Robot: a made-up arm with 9 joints.
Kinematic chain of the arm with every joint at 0, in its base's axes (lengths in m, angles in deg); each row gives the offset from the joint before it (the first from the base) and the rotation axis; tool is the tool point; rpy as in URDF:
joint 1: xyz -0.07 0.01 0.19 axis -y
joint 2: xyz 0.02 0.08 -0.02 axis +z
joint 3: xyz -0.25 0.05 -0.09 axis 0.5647 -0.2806 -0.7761
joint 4: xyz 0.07 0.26 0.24 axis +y
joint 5: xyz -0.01 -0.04 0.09 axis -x
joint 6: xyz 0.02 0 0.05 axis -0.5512 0.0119 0.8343
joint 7: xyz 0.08 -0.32 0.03 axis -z
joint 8: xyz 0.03 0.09 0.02 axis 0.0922 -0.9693 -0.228
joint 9: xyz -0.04 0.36 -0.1 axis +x
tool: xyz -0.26 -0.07 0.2 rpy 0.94 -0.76 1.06
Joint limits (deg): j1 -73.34..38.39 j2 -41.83..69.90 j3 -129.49..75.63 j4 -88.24..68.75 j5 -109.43..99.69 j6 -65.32..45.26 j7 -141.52..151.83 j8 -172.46..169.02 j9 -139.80..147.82
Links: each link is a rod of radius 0.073 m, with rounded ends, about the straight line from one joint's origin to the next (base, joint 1, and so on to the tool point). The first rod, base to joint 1, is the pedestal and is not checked.
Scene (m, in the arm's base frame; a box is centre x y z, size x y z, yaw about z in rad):
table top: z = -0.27
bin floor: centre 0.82 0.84 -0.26 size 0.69 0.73 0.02 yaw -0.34
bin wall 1: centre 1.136 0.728 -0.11 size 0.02 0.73 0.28 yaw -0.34
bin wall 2: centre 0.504 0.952 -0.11 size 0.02 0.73 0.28 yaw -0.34
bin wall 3: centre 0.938 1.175 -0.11 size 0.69 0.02 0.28 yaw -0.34
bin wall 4: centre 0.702 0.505 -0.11 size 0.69 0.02 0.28 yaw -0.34
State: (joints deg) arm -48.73 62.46 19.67 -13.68 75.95 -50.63 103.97 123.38 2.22
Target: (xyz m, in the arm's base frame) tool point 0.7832 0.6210 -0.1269
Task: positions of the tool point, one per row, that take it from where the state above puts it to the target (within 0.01 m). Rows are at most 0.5 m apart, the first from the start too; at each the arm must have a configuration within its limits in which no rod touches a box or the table.
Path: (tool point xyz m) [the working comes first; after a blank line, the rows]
Joints at the target: -73.34 15.39 2.22 27.39 99.69 -7.60 116.37 139.96 -45.23
Straight joint move there: touches bin wall 4.

1: 0.7054 -0.1737 0.6279
2: 0.8226 0.2300 0.5317
3: 0.7832 0.6209 0.2369
4: 0.7832 0.6211 -0.1268

